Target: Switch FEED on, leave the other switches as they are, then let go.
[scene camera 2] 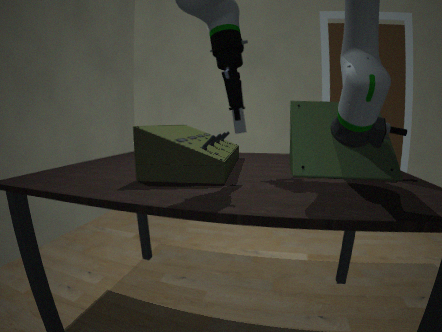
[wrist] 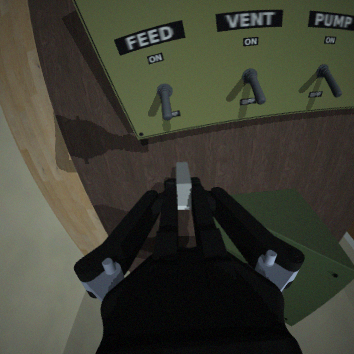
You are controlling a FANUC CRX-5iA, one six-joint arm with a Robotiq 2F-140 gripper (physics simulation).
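Pixels of known places: gripper, between the fingertips: [scene camera 2: 240, 132] [wrist: 181, 171]; arm's base, origin of its link: [scene camera 2: 351, 131].
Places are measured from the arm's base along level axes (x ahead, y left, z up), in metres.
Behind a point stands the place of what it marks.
The FEED switch [wrist: 165, 101] @[x 0.429, y 0.252, z -0.028 m] is a grey toggle lever at the left of the sloped green panel [wrist: 200, 60] @[x 0.481, y 0.210, z -0.043 m] [scene camera 2: 172, 161] @[x 0.496, y 0.342, z -0.081 m]; its lever points down, away from its ON label and over its lower label. The VENT switch [wrist: 255, 86] @[x 0.455, y 0.139, z -0.028 m] and the PUMP switch [wrist: 330, 80] @[x 0.484, y 0.024, z -0.030 m] also point down, away from ON. In the scene view the levers [scene camera 2: 215, 140] @[x 0.454, y 0.141, z -0.037 m] stick out from the panel's low side. My gripper [wrist: 181, 171] @[x 0.337, y 0.228, z -0.008 m] [scene camera 2: 240, 124] @[x 0.337, y 0.228, z -0.008 m] is shut and empty, its fingertips together. It hangs above the levers, apart from them, and in the wrist view lies below FEED, past the panel's lower edge.
The panel stands on a dark wooden table [scene camera 2: 165, 200] @[x 0.424, y 0.482, z -0.141 m] [wrist: 170, 155] @[x 0.301, y 0.253, z -0.141 m]. A large green slanted mount [scene camera 2: 315, 145] @[x 0.126, y 0.069, z -0.050 m] [wrist: 315, 280] @[x 0.146, y -0.055, z 0.076 m] stands to the right in the scene view, with the arm's grey base joint [scene camera 2: 357, 125] @[x -0.001, y 0.112, z 0.020 m] in front of it. A door [scene camera 2: 395, 70] is in the wall behind.
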